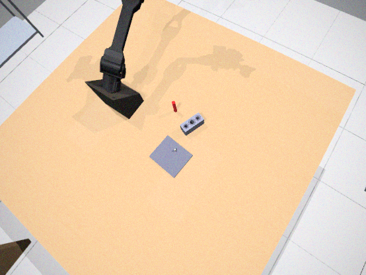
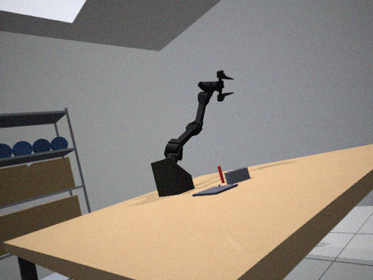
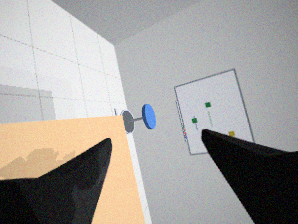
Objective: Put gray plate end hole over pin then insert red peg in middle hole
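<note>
Now: gripper tip 480 mm above the gray plate, 470 mm to the left of it and 150 mm short of it. Also, from my gripper tip: blue-gray base (620 mm to the right, 500 mm below, 130 mm ahead); then red peg (470 mm below, 440 mm to the right, 40 mm ahead).
</note>
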